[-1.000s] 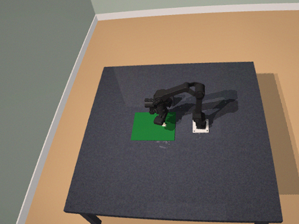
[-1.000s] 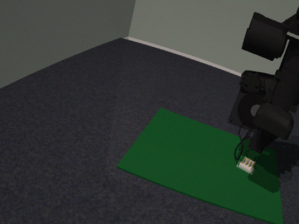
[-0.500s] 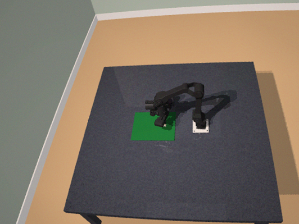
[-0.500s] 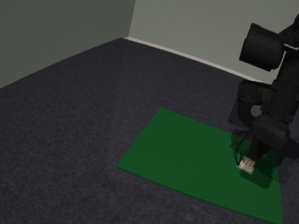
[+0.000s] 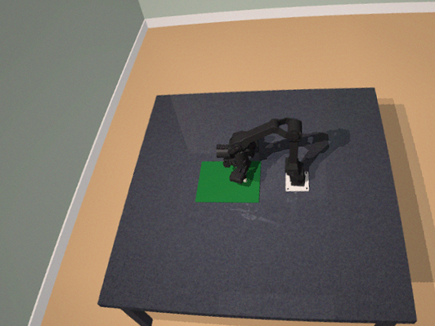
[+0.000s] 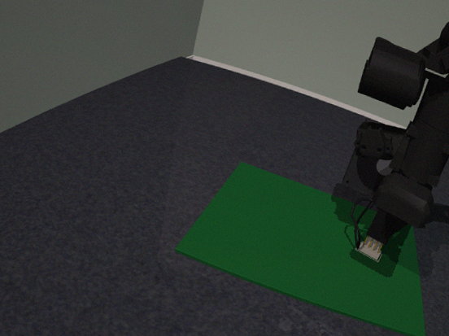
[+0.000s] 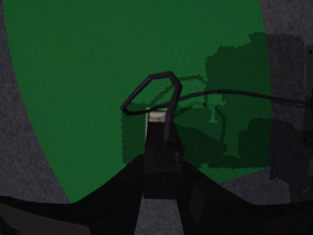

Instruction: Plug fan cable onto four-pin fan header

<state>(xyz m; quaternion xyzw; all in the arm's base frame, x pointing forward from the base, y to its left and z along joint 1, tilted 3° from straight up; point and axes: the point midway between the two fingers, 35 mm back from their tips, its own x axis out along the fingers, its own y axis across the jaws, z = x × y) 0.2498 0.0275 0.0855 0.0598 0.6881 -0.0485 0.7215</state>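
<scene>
My gripper tip is now 10 mm short of the black plug and 10 mm below it. Round my gripper tip: green board 80 mm ahead, 10 mm to the left, 60 mm below; white four-pin header 10 mm ahead, 40 mm below; black fan 20 mm ahead, 180 mm to the right, 20 mm above.
</scene>
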